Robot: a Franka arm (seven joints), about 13 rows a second.
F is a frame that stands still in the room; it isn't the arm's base.
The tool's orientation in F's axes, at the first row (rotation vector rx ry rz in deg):
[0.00 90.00 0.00]
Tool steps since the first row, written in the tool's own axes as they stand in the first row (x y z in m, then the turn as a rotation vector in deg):
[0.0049 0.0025 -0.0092 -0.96 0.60 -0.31]
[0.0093 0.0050 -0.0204 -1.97 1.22 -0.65]
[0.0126 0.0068 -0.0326 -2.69 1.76 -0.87]
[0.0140 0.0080 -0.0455 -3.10 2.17 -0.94]
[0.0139 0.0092 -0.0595 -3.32 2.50 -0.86]
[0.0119 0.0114 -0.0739 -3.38 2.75 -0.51]
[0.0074 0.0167 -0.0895 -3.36 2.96 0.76]
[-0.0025 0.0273 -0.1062 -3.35 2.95 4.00]
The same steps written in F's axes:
[-0.0092 0.0025 -0.0049 -0.31 0.60 0.96]
[-0.0204 0.0050 -0.0093 -0.65 1.22 1.97]
[-0.0326 0.0068 -0.0126 -0.87 1.76 2.69]
[-0.0455 0.0080 -0.0140 -0.94 2.17 3.10]
[-0.0595 0.0092 -0.0139 -0.86 2.50 3.32]
[-0.0739 0.0114 -0.0119 -0.51 2.75 3.38]
[-0.0895 0.0167 -0.0074 0.76 2.96 3.36]
[-0.1062 0.0273 0.0025 4.00 2.95 3.35]

